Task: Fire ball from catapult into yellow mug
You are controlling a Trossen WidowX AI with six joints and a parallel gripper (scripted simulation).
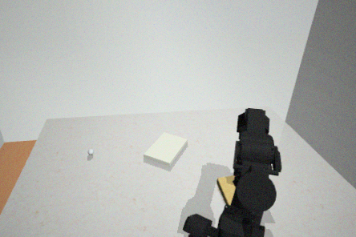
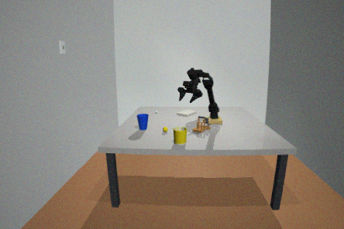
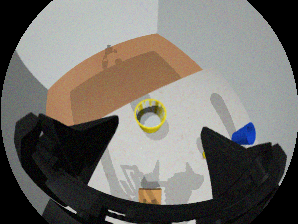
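The black ball lies 260 mm to the right of my gripper tip, 230 mm behind it and 210 mm below it. From my gripper tip the other things lie so: yellow mug 240 mm below, 70 mm to the left, 40 mm ahead; then catapult 220 mm below, 210 mm behind, 200 mm to the right; then yellow ball 250 mm below, 180 mm to the right, 120 mm ahead.
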